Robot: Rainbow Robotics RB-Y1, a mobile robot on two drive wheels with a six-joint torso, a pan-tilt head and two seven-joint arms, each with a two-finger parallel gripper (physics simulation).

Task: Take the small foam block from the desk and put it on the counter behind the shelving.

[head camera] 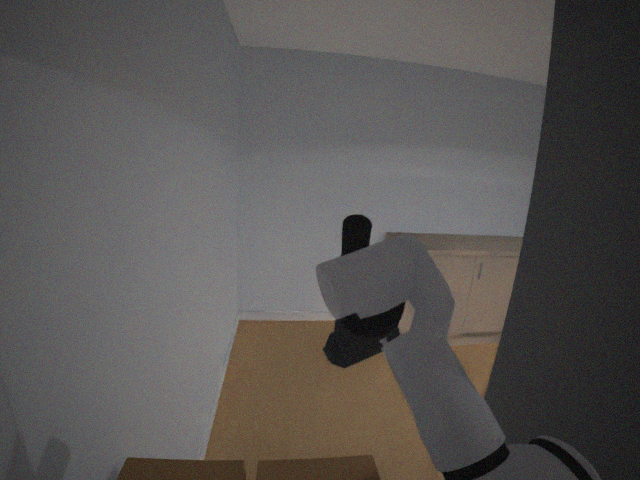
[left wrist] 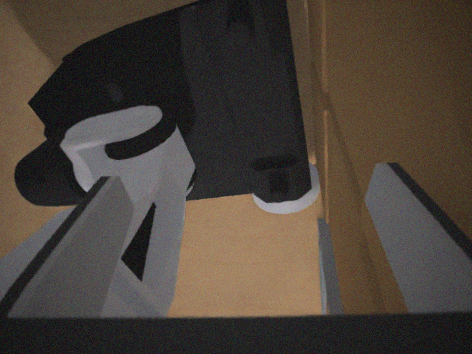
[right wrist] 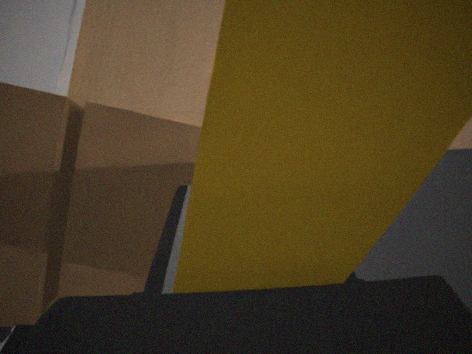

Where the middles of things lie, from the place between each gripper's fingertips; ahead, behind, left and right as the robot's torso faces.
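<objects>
With the yellow foam block (right wrist: 318, 129), my left hand is 350 mm to the left of it, 420 mm short of it and 600 mm below it.
For that same yellow foam block, my right hand is 2 cm short of it, 1 cm to the right of it and 4 cm below it. Going by its middle, the yellow foam block is nearer to my right hand than to my left hand.
</objects>
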